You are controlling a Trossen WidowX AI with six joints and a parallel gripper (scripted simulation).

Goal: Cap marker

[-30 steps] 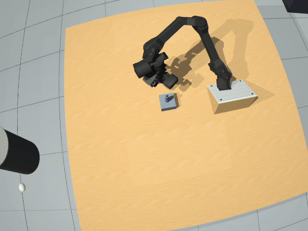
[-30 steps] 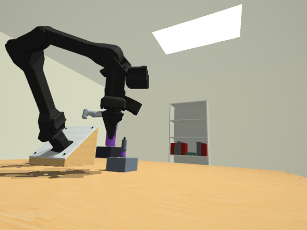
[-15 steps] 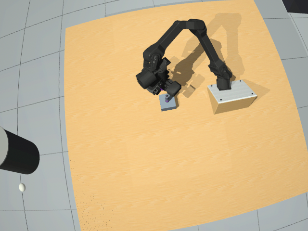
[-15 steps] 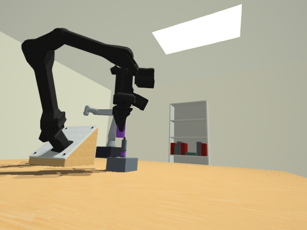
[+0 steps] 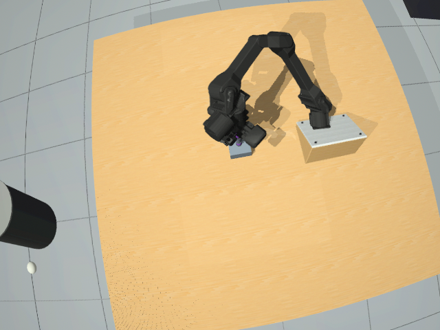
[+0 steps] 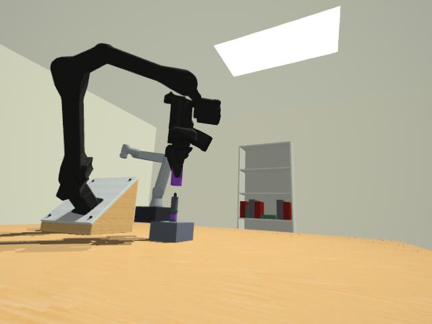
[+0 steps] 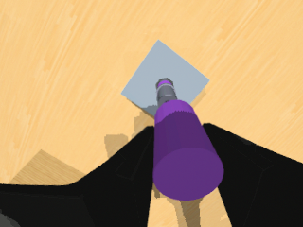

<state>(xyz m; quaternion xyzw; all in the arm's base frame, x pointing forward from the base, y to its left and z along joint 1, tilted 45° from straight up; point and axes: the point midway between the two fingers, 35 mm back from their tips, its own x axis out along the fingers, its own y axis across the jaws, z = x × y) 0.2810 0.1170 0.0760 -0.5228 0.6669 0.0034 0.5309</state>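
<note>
Right now my gripper tip is 12 cm above the holder block. Also, from my gripper tip: purple cap (1 cm above).
</note>
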